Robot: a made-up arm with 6 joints. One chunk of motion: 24 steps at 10 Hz.
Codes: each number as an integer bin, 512 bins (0 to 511) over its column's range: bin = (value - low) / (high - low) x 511, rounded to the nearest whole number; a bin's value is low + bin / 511 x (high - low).
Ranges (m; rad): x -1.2..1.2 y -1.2..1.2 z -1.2..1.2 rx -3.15..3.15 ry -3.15..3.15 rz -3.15..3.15
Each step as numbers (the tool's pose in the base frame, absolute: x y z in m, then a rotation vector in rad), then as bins.
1 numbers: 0.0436 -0.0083 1.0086 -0.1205 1.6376 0.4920
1 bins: 265 254 470 246 388 295
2 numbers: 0.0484 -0.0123 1.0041 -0.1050 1.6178 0.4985
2 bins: 266 253 469 247 387 296
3 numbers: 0.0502 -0.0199 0.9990 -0.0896 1.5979 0.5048
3 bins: 266 251 468 248 385 296
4 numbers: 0.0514 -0.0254 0.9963 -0.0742 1.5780 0.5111
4 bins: 266 250 468 249 383 297
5 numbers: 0.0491 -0.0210 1.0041 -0.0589 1.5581 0.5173
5 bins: 266 251 469 251 382 297
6 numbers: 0.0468 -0.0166 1.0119 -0.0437 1.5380 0.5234
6 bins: 265 252 471 252 380 298
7 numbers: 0.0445 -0.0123 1.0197 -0.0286 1.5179 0.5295
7 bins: 265 253 473 253 379 298
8 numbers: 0.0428 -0.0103 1.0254 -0.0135 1.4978 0.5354
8 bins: 265 253 474 254 377 299
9 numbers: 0.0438 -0.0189 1.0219 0.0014 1.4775 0.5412
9 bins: 265 251 473 256 375 299
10 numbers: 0.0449 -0.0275 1.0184 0.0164 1.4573 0.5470
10 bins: 265 250 472 257 374 300
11 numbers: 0.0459 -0.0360 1.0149 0.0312 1.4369 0.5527
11 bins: 265 248 472 258 372 300
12 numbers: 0.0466 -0.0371 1.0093 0.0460 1.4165 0.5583
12 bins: 265 248 470 259 370 301
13 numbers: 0.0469 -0.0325 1.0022 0.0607 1.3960 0.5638
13 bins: 265 249 469 260 369 301
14 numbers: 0.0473 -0.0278 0.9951 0.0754 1.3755 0.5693
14 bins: 266 250 467 262 367 302
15 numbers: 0.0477 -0.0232 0.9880 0.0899 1.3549 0.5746
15 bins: 266 251 466 263 365 302
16 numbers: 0.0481 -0.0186 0.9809 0.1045 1.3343 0.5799
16 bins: 266 252 464 264 364 303
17 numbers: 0.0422 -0.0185 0.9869 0.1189 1.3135 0.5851
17 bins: 264 252 466 265 362 303
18 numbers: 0.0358 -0.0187 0.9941 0.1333 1.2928 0.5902
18 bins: 263 252 467 266 360 303
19 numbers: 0.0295 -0.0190 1.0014 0.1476 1.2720 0.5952
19 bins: 262 251 469 267 359 304
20 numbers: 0.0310 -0.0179 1.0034 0.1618 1.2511 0.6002
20 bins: 262 252 469 269 357 304
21 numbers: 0.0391 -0.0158 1.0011 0.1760 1.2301 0.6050
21 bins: 264 252 469 270 355 305
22 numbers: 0.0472 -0.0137 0.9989 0.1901 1.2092 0.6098
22 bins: 266 253 468 271 354 305
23 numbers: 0.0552 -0.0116 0.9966 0.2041 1.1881 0.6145
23 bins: 267 253 468 272 352 305
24 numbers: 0.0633 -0.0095 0.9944 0.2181 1.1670 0.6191
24 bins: 269 253 467 273 350 306
